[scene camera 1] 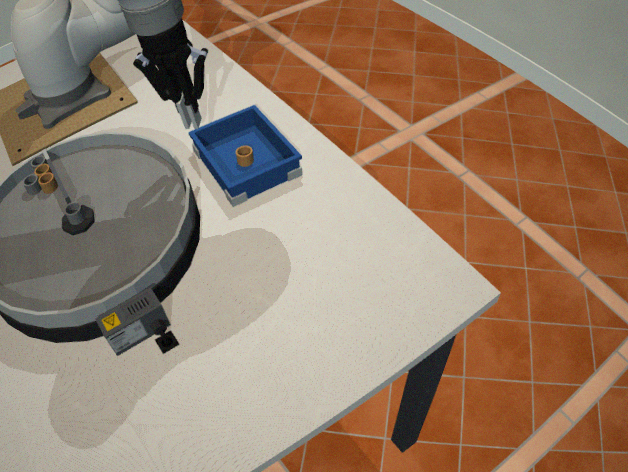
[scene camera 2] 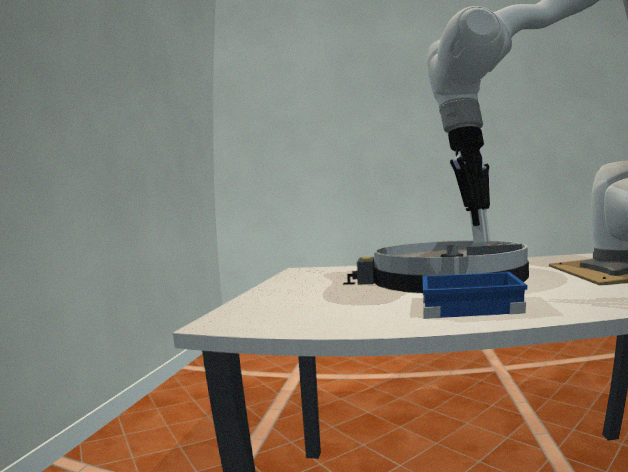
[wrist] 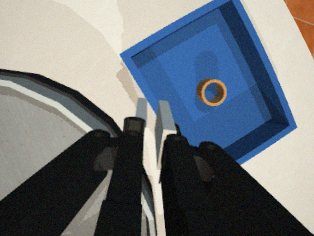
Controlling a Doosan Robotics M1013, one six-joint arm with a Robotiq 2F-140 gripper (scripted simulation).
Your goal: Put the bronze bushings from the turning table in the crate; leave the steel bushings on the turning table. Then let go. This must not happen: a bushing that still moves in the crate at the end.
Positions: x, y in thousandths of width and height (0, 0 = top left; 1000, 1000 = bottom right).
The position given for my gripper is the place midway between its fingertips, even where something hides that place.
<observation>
my gripper: scene camera 1 308, 262; scene camera 2 768, 514; wrist 479, 485
</observation>
